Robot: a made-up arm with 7 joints. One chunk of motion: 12 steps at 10 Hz.
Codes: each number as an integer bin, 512 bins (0 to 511) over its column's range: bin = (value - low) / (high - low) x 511, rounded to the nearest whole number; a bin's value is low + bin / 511 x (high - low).
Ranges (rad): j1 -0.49..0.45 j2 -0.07..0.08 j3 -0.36..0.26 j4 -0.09..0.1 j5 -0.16..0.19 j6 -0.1..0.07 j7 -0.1..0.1
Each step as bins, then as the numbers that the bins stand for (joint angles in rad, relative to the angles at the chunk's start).
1 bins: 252 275 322 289 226 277 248
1 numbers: -0.0264 0.0107 0.0307 0.0175 -0.0052 -0.0078 -0.0029
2 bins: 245 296 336 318 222 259 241
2 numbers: -0.0393 0.0169 0.0477 0.0282 -0.0079 -0.0138 -0.0057
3 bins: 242 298 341 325 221 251 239
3 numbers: -0.0448 0.0175 0.0537 0.0308 -0.0086 -0.0165 -0.0065
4 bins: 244 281 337 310 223 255 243
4 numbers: -0.0412 0.0125 0.0489 0.0253 -0.0073 -0.0152 -0.0049
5 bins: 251 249 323 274 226 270 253
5 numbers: -0.0283 0.0031 0.0319 0.0119 -0.0052 -0.0102 -0.0010
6 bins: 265 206 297 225 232 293 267
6 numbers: -0.0025 -0.0095 0.0004 -0.0063 -0.0011 -0.0025 0.0045
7 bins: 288 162 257 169 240 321 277
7 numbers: 0.0398 -0.0224 -0.0482 -0.0272 0.0044 0.0068 0.0084
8 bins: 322 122 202 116 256 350 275
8 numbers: 0.1023 -0.0342 -0.1149 -0.0469 0.0153 0.0164 0.0076
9 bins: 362 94 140 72 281 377 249
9 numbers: 0.1759 -0.0424 -0.1901 -0.0632 0.0325 0.0254 -0.0025
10 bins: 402 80 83 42 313 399 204
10 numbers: 0.2495 -0.0465 -0.2593 -0.0744 0.0544 0.0327 -0.0202
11 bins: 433 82 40 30 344 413 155
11 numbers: 0.3065 -0.0459 -0.3115 -0.0788 0.0756 0.0374 -0.0393
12 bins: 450 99 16 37 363 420 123
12 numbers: 0.3378 -0.0409 -0.3406 -0.0762 0.0886 0.0397 -0.0519
